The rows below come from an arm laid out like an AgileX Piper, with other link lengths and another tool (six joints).
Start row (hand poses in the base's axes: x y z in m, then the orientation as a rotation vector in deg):
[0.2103 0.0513 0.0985 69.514 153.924 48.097]
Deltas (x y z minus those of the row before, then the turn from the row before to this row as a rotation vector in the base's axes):
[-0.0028 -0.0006 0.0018 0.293 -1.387 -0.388]
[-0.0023 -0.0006 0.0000 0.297 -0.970 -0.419]
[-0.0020 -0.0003 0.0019 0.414 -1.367 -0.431]
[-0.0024 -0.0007 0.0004 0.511 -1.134 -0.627]
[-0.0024 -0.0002 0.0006 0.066 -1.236 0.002]
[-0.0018 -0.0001 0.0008 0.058 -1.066 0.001]
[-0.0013 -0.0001 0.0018 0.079 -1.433 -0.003]
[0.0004 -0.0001 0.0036 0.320 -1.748 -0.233]
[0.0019 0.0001 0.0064 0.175 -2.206 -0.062]
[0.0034 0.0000 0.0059 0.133 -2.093 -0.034]
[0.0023 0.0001 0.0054 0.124 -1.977 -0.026]
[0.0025 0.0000 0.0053 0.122 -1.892 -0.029]
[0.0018 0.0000 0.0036 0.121 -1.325 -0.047]
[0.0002 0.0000 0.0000 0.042 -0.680 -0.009]
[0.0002 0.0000 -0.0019 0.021 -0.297 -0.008]
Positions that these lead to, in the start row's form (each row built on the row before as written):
[0.2075 0.0507 0.1003 69.019 152.488 48.989]
[0.2052 0.0501 0.1003 68.871 151.349 49.712]
[0.2032 0.0498 0.1022 68.462 149.873 50.732]
[0.2008 0.0491 0.1026 68.481 148.400 51.751]
[0.1984 0.0489 0.1032 67.559 147.429 52.290]
[0.1966 0.0488 0.1040 66.768 146.588 52.748]
[0.1953 0.0487 0.1058 65.714 145.449 53.351]
[0.1957 0.0486 0.1094 64.760 143.829 54.319]
[0.1976 0.0487 0.1158 63.227 142.005 55.256]
[0.2010 0.0487 0.1217 61.742 140.291 56.076]
[0.2033 0.0488 0.1271 60.340 138.669 56.824]
[0.2058 0.0488 0.1324 59.011 137.105 57.519]
[0.2076 0.0488 0.1360 58.125 135.976 58.029]
[0.2078 0.0488 0.1360 57.648 135.412 58.266]
[0.2080 0.0488 0.1341 57.445 135.162 58.370]

